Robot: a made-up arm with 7 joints.
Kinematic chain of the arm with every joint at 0, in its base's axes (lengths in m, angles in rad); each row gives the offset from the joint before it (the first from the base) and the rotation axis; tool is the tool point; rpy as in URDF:
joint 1: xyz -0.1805 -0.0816 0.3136 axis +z
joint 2: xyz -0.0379 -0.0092 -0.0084 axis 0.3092 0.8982 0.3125
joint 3: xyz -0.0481 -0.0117 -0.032 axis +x
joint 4: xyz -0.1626 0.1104 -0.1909 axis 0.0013 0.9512 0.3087
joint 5: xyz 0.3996 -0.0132 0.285 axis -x
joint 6: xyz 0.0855 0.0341 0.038 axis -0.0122 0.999 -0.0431
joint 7: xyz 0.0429 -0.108 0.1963 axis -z
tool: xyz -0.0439 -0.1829 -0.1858 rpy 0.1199 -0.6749 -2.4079
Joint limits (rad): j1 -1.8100..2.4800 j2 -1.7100..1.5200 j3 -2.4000..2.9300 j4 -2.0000..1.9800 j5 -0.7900..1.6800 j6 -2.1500..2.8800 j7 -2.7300..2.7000
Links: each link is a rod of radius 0.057 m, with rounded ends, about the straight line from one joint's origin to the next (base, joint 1, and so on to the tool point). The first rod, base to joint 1, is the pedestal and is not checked.
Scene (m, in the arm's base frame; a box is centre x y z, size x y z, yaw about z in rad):
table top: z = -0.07
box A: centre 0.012 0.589 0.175 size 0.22 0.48 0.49 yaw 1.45
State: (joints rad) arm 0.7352 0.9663 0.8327 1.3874 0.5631 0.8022 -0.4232
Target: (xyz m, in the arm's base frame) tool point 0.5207 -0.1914 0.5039
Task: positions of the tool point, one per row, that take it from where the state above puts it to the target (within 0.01 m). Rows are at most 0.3 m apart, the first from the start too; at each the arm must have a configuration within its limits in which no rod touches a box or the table.
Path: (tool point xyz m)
1: -0.7275 0.4679 0.2069
2: -0.6162 0.5949 0.3796
3: -0.4451 0.6642 0.5672
4: -0.2358 0.6486 0.7532
5: -0.0224 0.5334 0.9188
6: 0.2150 0.4624 0.8277
7: 0.4082 0.2977 0.7233
8: 0.5176 0.0654 0.6126
9: 0.5207 -0.1913 0.5039

